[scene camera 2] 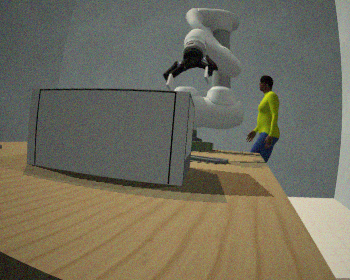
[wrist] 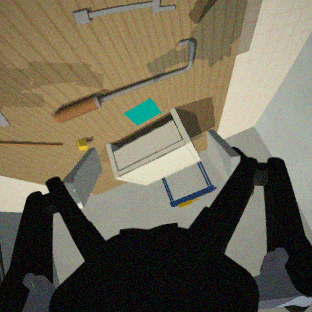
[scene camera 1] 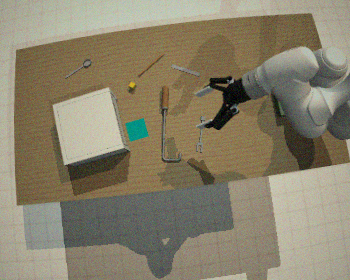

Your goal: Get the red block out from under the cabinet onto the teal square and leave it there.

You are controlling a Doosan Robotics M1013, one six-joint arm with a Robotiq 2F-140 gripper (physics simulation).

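Note:
The white cabinet stands on the table. The teal square lies flat beside it, with bare wood around it in scene camera 1. The red block does not show in any view; the space under the cabinet is hidden. My gripper is open with nothing between its fingers. It is raised above the table, on the robot's side of the teal square, near the wrench in scene camera 1. A hooked rod with a wooden handle lies between the gripper and the teal square.
A wrench, a yellow cube, a thin stick, a grey strip and a round-headed tool lie on the table. A person stands beyond it.

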